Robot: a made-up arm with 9 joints. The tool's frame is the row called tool.
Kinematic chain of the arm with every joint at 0, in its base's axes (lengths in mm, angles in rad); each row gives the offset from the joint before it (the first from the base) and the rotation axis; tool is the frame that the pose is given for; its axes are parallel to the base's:
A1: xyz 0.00 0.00 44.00 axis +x
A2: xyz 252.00 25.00 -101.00 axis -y
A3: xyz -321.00 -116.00 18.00 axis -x
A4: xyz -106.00 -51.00 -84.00 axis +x
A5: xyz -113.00 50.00 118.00 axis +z
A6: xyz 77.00 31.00 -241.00 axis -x
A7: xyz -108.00 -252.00 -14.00 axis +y
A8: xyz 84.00 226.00 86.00 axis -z
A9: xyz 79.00 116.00 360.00 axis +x
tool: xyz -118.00 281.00 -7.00
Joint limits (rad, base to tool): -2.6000..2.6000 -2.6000..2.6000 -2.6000..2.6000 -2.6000..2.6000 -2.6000..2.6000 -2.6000..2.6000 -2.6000..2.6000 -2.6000..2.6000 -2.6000..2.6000
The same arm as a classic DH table. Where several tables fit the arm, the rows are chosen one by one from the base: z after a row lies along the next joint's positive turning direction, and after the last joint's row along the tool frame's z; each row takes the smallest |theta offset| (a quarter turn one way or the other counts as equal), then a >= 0, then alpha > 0; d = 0 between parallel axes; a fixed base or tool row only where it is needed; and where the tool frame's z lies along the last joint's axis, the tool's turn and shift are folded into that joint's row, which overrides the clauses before.
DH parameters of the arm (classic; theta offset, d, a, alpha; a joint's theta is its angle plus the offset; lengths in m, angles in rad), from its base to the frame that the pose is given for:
base (fixed): 1.5708 0.044 0 1.5708
A1: -1.5708 0.252 0.101 1.5708
A2: 0 0.091 -0.018 1.5708
A3: 0.5457 0 0.0983 3.1416
A4: -1.0251 -0.54 -0.05 1.5708
A5: 0 -0.123 -0.031 1.5708
A6: -1.5708 0.031 0.014 1.5708
A7: -1.5708 -0.026 0.084 -1.5708
A8: -1.5708 -0.446 0.116 -1.5708
A9: 0 -0.039 0.281 -1.5708
tool (fixed): -1.5708 -0.007 0 0
Joint limits (rad, base to tool): -2.6..2.6 -2.6..2.6 -2.6..2.6 -2.6..2.6 -2.6..2.6 -2.6..2.6 -2.6..2.6 -2.6..2.6 -2.6..2.6

